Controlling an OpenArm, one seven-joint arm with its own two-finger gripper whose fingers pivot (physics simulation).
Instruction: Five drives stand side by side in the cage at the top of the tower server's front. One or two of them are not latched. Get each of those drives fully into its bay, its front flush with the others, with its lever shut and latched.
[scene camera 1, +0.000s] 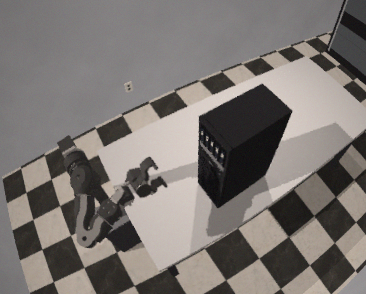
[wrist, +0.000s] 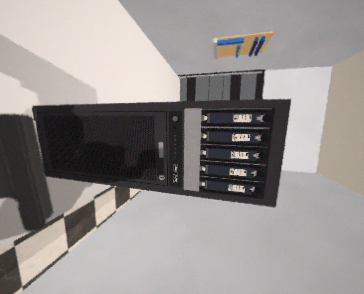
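Observation:
The black tower server (scene camera 1: 252, 150) (wrist: 282, 150) stands upright on the white table; the wrist view shows its front turned sideways. In that view the five drives lie in rows: top (wrist: 220, 118), second (wrist: 220, 136), middle (wrist: 220, 154), fourth (wrist: 217, 171) and bottom (wrist: 217, 186). Their fronts look level with each other, and no lever visibly swings out; small gaps and the latches are too small to judge. My gripper (scene camera 1: 161, 175) is open and empty, well in front of the server and apart from it. Part of a dark finger shows at the wrist view's left edge.
The white table (scene camera 1: 172, 225) extends around the server, over a checkered floor (scene camera 1: 240, 245). The arm's base is at the left end of the table. A grey wall (scene camera 1: 75, 60) with an outlet (scene camera 1: 128, 86) stands behind. A dark cabinet (scene camera 1: 352, 45) (wrist: 220, 86) is beyond the server.

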